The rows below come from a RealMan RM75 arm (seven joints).
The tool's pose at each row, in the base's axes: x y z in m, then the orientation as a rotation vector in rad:
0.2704, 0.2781, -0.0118, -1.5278, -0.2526, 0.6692
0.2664, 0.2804, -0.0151, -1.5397, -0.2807, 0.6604
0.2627, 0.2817, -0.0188, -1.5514, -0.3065, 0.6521
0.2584, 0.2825, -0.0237, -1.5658, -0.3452, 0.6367
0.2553, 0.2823, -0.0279, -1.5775, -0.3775, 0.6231
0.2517, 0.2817, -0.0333, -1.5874, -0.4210, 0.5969
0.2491, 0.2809, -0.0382, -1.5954, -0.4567, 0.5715
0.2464, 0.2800, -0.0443, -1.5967, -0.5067, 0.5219
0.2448, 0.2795, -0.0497, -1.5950, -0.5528, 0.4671
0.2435, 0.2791, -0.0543, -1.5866, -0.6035, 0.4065
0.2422, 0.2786, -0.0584, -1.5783, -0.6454, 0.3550
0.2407, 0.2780, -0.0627, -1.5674, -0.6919, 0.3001
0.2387, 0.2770, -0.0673, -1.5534, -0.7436, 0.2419
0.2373, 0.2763, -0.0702, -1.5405, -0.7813, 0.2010
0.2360, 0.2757, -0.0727, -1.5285, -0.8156, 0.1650
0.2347, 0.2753, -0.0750, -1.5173, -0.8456, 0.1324
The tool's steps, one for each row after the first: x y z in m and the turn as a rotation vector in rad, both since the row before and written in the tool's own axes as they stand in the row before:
-0.0011, 0.0039, 0.0039, -0.0196, -0.0089, -0.0189
-0.0014, 0.0043, 0.0030, -0.0189, -0.0079, -0.0171
-0.0019, 0.0055, 0.0030, -0.0256, -0.0105, -0.0282
-0.0018, 0.0046, 0.0016, -0.0213, -0.0084, -0.0238
-0.0023, 0.0058, 0.0017, -0.0237, -0.0073, -0.0383
-0.0019, 0.0051, 0.0011, -0.0199, -0.0036, -0.0336
-0.0021, 0.0063, 0.0013, -0.0202, 0.0027, -0.0583
-0.0014, 0.0054, 0.0010, -0.0177, 0.0078, -0.0598
-0.0014, 0.0045, 0.0009, -0.0149, 0.0080, -0.0677
-0.0017, 0.0039, 0.0008, -0.0124, 0.0071, -0.0570
-0.0022, 0.0039, 0.0009, -0.0130, 0.0060, -0.0623
-0.0031, 0.0039, 0.0010, -0.0135, 0.0043, -0.0680
-0.0023, 0.0023, 0.0006, -0.0079, 0.0020, -0.0495
-0.0021, 0.0018, 0.0006, -0.0072, 0.0008, -0.0444
-0.0020, 0.0016, 0.0008, -0.0065, 0.0012, -0.0396

